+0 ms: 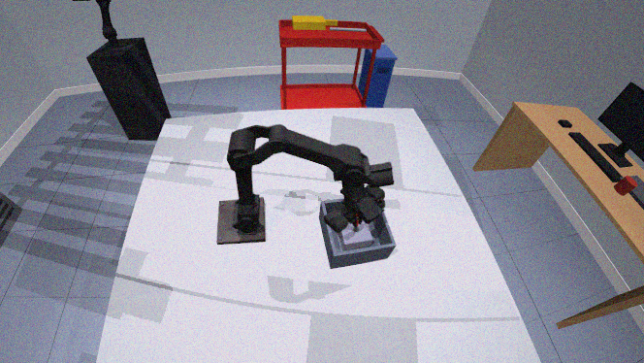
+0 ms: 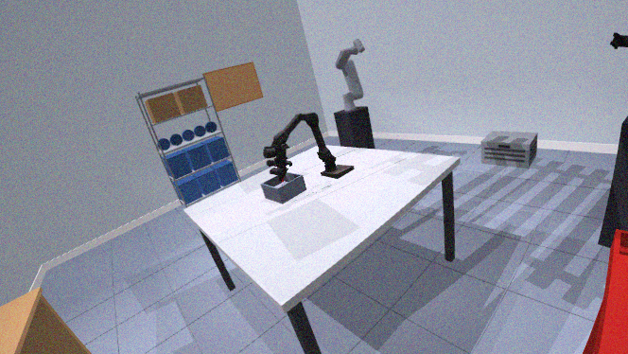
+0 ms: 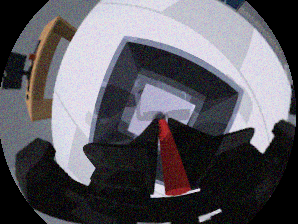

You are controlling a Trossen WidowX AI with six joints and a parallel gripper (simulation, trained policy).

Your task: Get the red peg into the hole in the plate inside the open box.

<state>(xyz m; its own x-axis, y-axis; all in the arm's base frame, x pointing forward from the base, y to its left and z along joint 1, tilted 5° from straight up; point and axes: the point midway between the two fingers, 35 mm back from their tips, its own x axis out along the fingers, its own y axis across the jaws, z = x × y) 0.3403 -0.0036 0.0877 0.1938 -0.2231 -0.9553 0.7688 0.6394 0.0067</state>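
Now: the pale plate 4 cm below my gripper tip. The rest, counted from my gripper tip: grey box 6 cm below; then red peg 1 cm behind, 1 cm to the left, 3 cm above.
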